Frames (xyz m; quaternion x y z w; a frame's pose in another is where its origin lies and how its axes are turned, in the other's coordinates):
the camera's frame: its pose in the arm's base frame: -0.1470 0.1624 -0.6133 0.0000 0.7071 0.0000 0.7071
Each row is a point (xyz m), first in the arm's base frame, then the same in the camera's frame.
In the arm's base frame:
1: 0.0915 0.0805 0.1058
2: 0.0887 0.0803 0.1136
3: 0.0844 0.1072 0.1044
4: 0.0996 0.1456 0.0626
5: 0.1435 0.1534 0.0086
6: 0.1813 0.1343 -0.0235
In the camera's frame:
1: -0.7191 -0.0819 0.2385
2: -0.7269 -0.0821 0.2357
3: -0.7177 -0.0552 0.2314
4: -0.6759 -0.0168 0.2466
5: -0.6219 -0.0090 0.2905
6: -0.5898 -0.0281 0.3283

